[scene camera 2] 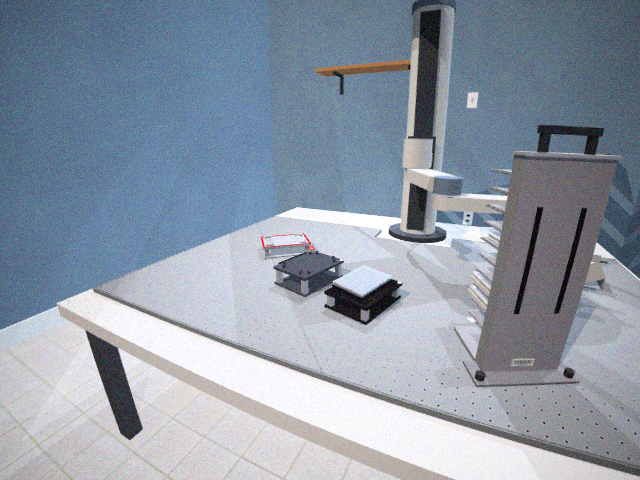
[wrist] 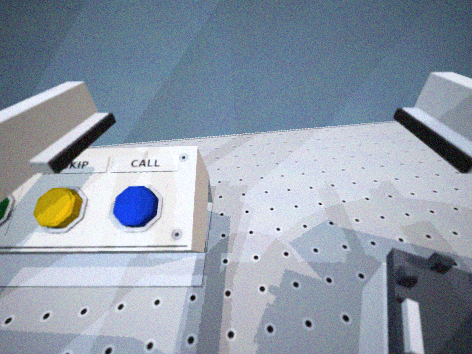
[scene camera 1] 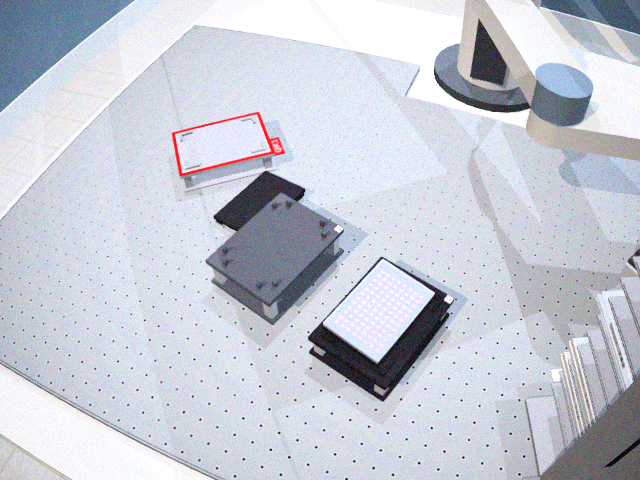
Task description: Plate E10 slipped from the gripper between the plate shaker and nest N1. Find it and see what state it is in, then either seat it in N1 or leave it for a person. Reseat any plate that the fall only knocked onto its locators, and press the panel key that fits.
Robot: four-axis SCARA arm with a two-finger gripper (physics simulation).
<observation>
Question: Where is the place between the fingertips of my gripper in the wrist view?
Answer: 249,98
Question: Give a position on a blue CALL button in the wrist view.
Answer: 136,206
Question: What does my gripper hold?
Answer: Nothing.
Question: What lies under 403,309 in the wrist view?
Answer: A shaker.
</observation>
